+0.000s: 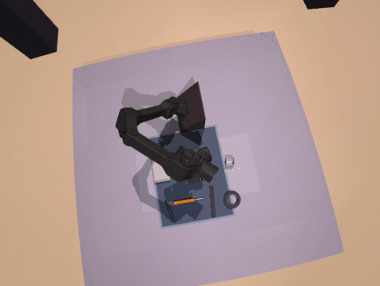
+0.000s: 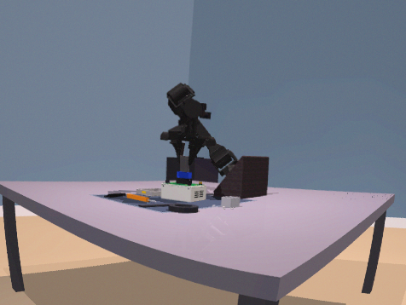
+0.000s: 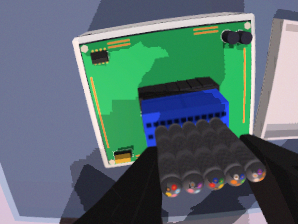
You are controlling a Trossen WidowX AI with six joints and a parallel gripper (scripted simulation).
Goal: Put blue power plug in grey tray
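Now: the blue power plug 30 mm below my gripper tip. Also, from my gripper tip: black bar 200 mm ahead, 90 mm to the left, 120 mm below; grey tray 140 mm to the right, 120 mm below; dark blue mat 50 mm ahead, 120 mm below.
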